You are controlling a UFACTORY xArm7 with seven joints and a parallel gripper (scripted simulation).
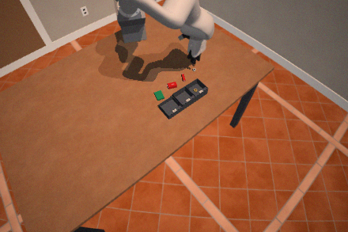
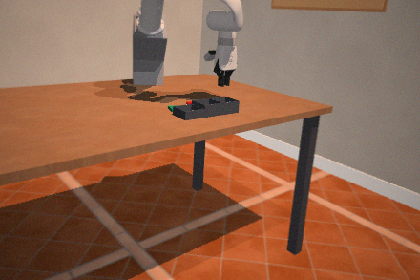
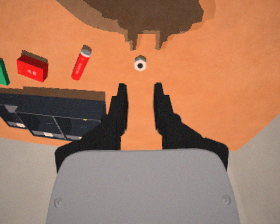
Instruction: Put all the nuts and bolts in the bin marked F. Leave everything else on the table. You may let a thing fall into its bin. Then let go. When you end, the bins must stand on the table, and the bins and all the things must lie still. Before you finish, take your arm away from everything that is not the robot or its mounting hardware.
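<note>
Right now my hand is 90 mm above the silver nut. From my hand the other things lie so: brass nut 70 mm ahead, 130 mm to the right, 80 mm below; then red cylinder 30 mm behind, 80 mm to the right, 80 mm below; then red block 60 mm behind, 170 mm to the right, 80 mm below.
</note>
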